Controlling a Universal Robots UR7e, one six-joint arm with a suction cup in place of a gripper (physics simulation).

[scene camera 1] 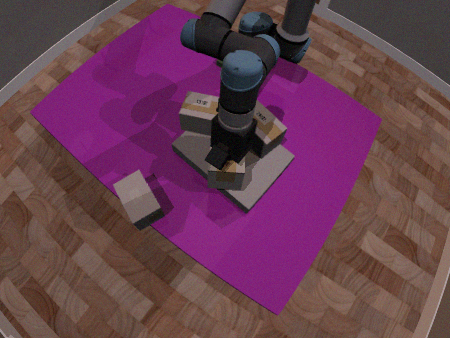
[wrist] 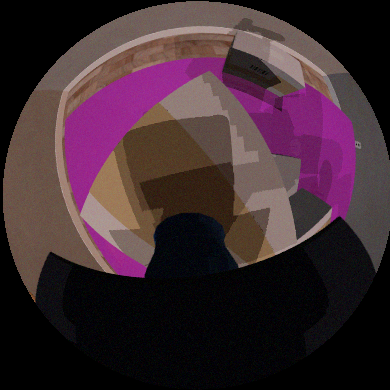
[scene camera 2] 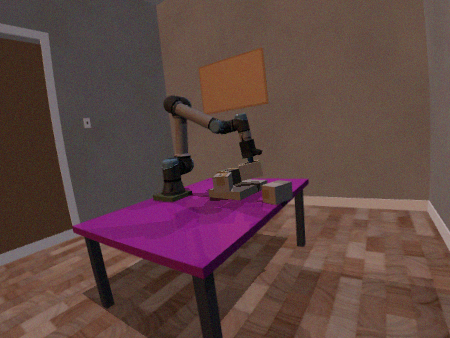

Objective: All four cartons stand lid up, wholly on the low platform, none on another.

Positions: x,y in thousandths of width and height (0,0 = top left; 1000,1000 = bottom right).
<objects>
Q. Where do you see a low grey platform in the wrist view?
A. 742,429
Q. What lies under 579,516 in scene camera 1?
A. A low grey platform.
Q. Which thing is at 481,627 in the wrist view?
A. The suction cup.
</objects>
